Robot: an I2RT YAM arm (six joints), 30 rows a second.
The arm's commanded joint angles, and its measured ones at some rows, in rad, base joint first. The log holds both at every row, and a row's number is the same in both.
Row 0, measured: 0.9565, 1.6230, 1.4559, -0.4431, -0.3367, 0.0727
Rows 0 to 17, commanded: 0.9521, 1.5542, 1.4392, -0.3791, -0.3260, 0.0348; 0.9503, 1.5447, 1.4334, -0.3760, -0.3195, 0.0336; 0.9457, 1.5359, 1.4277, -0.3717, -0.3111, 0.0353; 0.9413, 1.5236, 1.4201, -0.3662, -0.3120, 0.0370; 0.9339, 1.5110, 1.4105, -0.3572, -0.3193, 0.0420; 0.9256, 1.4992, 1.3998, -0.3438, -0.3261, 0.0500; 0.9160, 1.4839, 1.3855, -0.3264, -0.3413, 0.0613; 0.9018, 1.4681, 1.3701, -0.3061, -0.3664, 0.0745; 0.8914, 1.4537, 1.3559, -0.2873, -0.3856, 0.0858; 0.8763, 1.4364, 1.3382, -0.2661, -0.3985, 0.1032; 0.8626, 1.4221, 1.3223, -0.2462, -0.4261, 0.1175; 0.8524, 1.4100, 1.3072, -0.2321, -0.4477, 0.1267; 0.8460, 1.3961, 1.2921, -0.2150, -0.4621, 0.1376; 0.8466, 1.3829, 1.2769, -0.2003, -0.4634, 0.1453; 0.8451, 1.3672, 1.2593, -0.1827, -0.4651, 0.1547; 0.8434, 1.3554, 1.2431, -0.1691, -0.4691, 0.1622; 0.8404, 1.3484, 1.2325, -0.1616, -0.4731, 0.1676; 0.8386, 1.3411, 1.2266, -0.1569, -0.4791, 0.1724
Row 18, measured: 0.8425, 1.3735, 1.2442, -0.2325, -0.4324, 0.1368
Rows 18 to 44, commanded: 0.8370, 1.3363, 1.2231, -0.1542, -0.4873, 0.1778; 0.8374, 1.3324, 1.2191, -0.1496, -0.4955, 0.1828; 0.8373, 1.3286, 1.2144, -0.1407, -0.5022, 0.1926; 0.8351, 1.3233, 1.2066, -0.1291, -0.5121, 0.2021; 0.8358, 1.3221, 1.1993, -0.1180, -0.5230, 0.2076; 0.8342, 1.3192, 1.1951, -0.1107, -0.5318, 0.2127; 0.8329, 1.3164, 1.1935, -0.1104, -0.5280, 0.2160; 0.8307, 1.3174, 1.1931, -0.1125, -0.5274, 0.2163; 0.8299, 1.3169, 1.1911, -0.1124, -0.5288, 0.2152; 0.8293, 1.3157, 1.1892, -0.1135, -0.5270, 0.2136; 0.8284, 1.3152, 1.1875, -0.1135, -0.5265, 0.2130; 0.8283, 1.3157, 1.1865, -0.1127, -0.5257, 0.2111; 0.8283, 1.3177, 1.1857, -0.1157, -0.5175, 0.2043; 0.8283, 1.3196, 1.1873, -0.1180, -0.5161, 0.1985; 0.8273, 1.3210, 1.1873, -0.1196, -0.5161, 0.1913; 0.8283, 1.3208, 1.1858, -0.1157, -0.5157, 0.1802; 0.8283, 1.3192, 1.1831, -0.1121, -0.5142, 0.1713; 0.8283, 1.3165, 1.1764, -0.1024, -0.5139, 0.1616; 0.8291, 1.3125, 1.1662, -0.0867, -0.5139, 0.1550; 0.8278, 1.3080, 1.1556, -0.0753, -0.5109, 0.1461; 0.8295, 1.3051, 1.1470, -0.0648, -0.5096, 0.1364; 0.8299, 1.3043, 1.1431, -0.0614, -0.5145, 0.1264; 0.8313, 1.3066, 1.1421, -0.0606, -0.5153, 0.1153; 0.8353, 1.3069, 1.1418, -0.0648, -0.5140, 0.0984; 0.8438, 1.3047, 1.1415, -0.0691, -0.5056, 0.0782; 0.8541, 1.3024, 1.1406, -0.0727, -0.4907, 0.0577; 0.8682, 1.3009, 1.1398, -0.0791, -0.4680, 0.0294
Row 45, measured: 0.8425, 1.3296, 1.1442, -0.1108, -0.4953, 0.1055
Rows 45 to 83, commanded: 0.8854, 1.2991, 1.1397, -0.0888, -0.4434, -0.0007; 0.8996, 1.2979, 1.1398, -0.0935, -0.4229, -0.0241; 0.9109, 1.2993, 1.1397, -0.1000, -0.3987, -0.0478; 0.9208, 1.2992, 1.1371, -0.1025, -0.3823, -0.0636; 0.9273, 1.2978, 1.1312, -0.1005, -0.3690, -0.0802; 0.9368, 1.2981, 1.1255, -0.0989, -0.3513, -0.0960; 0.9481, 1.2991, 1.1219, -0.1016, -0.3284, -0.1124; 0.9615, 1.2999, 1.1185, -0.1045, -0.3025, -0.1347; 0.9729, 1.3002, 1.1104, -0.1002, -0.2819, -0.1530; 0.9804, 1.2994, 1.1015, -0.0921, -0.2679, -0.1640; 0.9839, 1.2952, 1.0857, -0.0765, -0.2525, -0.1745; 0.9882, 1.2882, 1.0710, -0.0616, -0.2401, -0.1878; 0.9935, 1.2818, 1.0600, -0.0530, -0.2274, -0.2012; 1.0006, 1.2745, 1.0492, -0.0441, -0.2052, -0.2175; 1.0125, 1.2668, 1.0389, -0.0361, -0.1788, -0.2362; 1.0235, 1.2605, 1.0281, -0.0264, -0.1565, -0.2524; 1.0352, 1.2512, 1.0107, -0.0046, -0.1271, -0.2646; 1.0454, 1.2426, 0.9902, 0.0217, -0.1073, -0.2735; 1.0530, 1.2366, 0.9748, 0.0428, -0.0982, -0.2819; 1.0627, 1.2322, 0.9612, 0.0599, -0.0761, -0.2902; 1.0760, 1.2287, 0.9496, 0.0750, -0.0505, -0.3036; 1.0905, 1.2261, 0.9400, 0.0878, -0.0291, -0.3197; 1.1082, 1.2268, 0.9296, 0.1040, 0.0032, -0.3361; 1.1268, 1.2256, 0.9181, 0.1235, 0.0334, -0.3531; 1.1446, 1.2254, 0.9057, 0.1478, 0.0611, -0.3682; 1.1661, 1.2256, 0.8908, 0.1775, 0.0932, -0.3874; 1.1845, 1.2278, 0.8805, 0.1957, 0.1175, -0.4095; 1.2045, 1.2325, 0.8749, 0.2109, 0.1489, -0.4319; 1.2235, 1.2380, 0.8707, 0.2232, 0.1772, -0.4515; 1.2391, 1.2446, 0.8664, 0.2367, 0.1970, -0.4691; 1.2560, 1.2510, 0.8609, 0.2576, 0.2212, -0.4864; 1.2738, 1.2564, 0.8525, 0.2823, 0.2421, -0.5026; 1.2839, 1.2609, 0.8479, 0.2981, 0.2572, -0.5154; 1.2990, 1.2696, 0.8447, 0.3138, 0.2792, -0.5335; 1.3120, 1.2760, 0.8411, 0.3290, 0.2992, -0.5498; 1.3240, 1.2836, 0.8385, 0.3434, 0.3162, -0.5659; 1.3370, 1.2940, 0.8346, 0.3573, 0.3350, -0.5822; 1.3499, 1.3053, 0.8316, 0.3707, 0.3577, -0.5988; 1.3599, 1.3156, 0.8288, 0.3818, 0.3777, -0.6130
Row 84, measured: 1.3323, 1.2896, 0.8440, 0.2859, 0.2756, -0.5415
